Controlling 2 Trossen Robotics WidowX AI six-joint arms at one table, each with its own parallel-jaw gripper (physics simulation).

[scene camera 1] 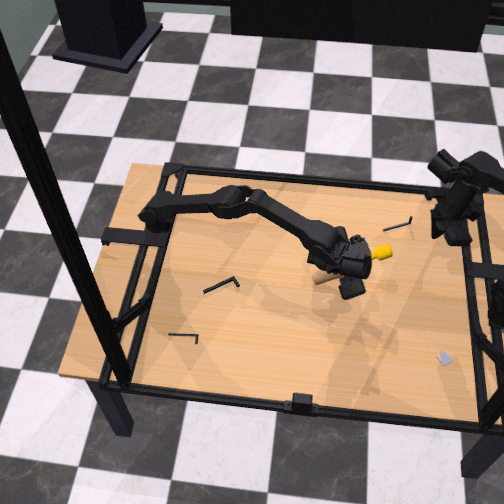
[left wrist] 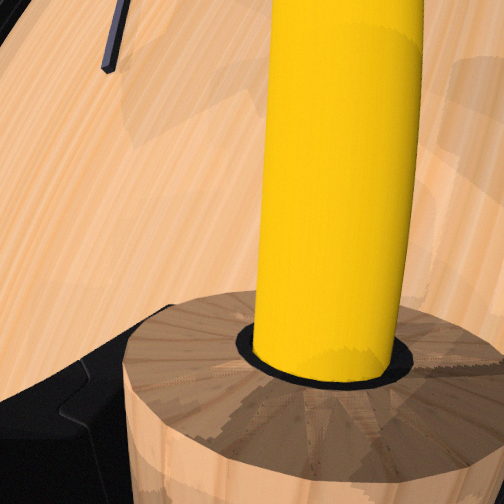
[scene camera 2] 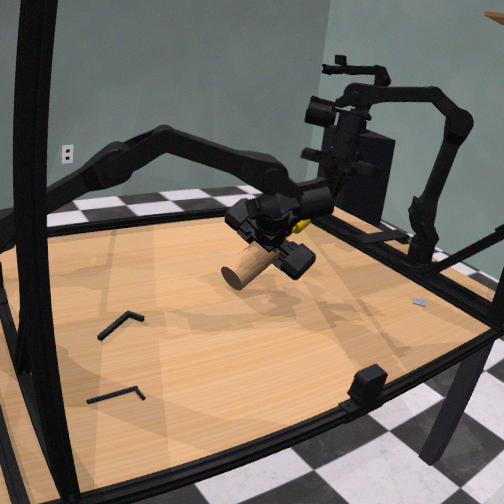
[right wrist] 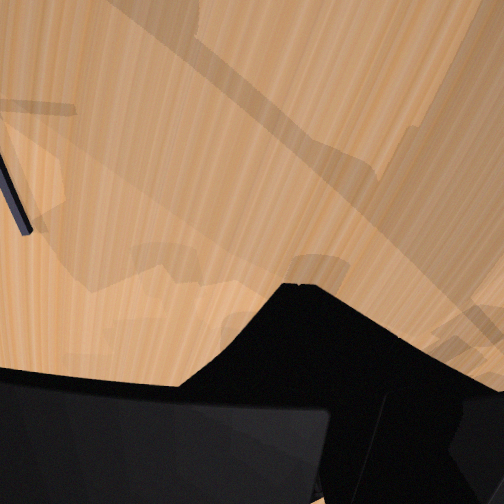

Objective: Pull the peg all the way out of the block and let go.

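Note:
A wooden cylinder block (scene camera 1: 326,278) (scene camera 2: 247,267) (left wrist: 310,415) is held tilted above the middle of the table by my left gripper (scene camera 1: 349,272) (scene camera 2: 274,244), which is shut on it. A yellow peg (scene camera 1: 382,251) (scene camera 2: 300,226) (left wrist: 340,200) sits in the block's hole and sticks out toward the right arm. My right gripper (scene camera 1: 451,234) (scene camera 2: 343,176) is shut and empty. It hangs raised near the table's right edge, well apart from the peg. In the right wrist view its dark fingers (right wrist: 300,400) fill the bottom over bare table.
Three black L-shaped bars lie on the table: one left of centre (scene camera 1: 221,285) (scene camera 2: 119,324), one nearer the front left (scene camera 1: 184,336) (scene camera 2: 115,395), one at the back right (scene camera 1: 398,225). A small grey plate (scene camera 1: 444,358) (scene camera 2: 419,301) lies front right. A black frame (scene camera 1: 302,402) rims the table.

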